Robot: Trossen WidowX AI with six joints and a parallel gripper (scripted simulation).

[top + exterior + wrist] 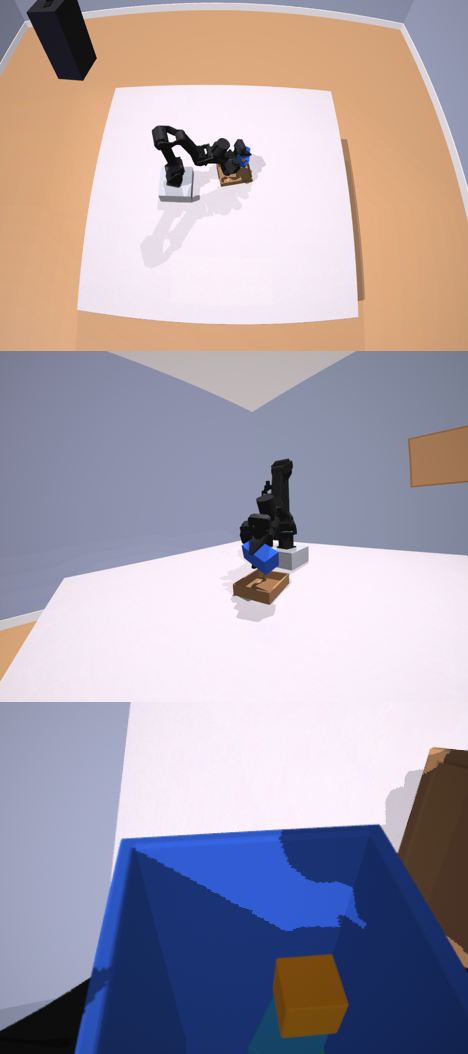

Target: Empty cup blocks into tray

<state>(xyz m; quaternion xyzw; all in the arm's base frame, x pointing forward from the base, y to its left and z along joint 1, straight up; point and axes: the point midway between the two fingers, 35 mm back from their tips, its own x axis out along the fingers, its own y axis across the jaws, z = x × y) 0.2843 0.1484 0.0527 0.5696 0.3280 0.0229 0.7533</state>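
Right now my gripper tip is 3 cm past the tall blue square cup and 2 cm to the right of it. The rest, counted from my gripper tip: orange block: 2 cm behind, 1 cm to the right, 1 cm below.
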